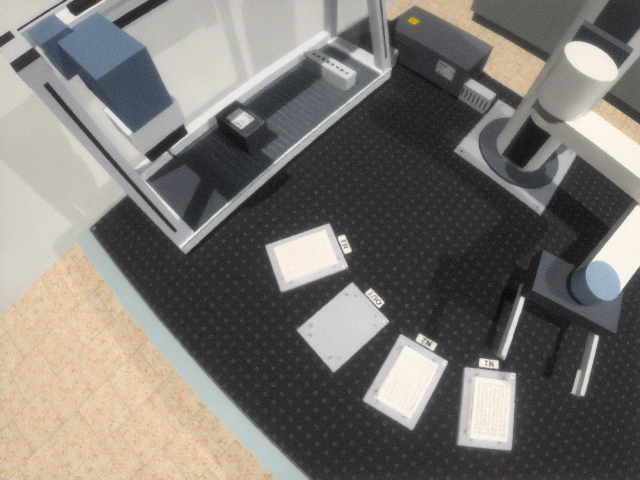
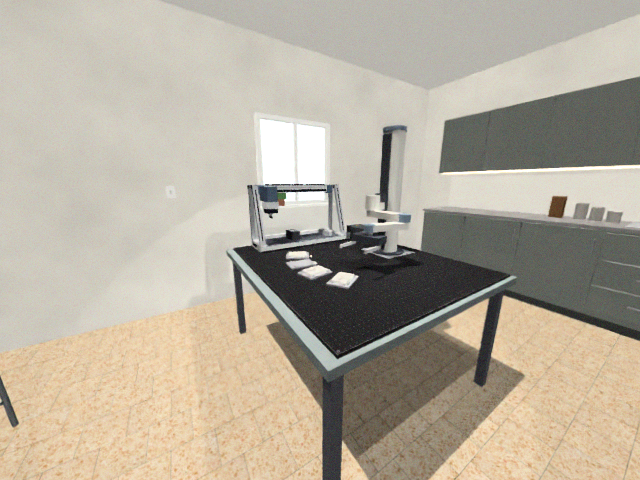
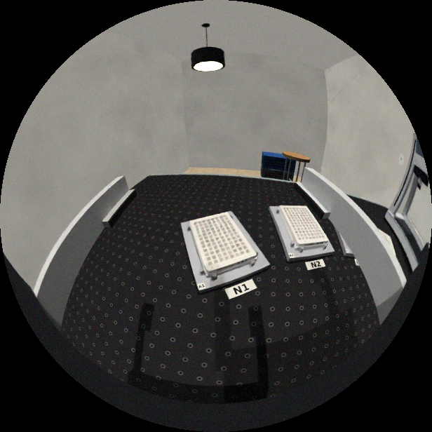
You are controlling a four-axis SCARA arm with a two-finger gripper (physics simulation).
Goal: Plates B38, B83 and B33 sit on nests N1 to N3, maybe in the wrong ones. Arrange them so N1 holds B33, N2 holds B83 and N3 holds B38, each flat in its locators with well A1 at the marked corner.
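My gripper is open and empty, raised above the table on the inner side of nest N1. A white plate lies on nest N1. A second plate lies on nest N2. A third plate lies on nest N3. All three look flat. I cannot read any plate number or tell where each plate's own A1 well is.
The bare OUT nest sits between N2 and N3. A framed gantry machine stands beyond N3, with a dark block on its deck. A dark grey box stands near the arm's base plate.
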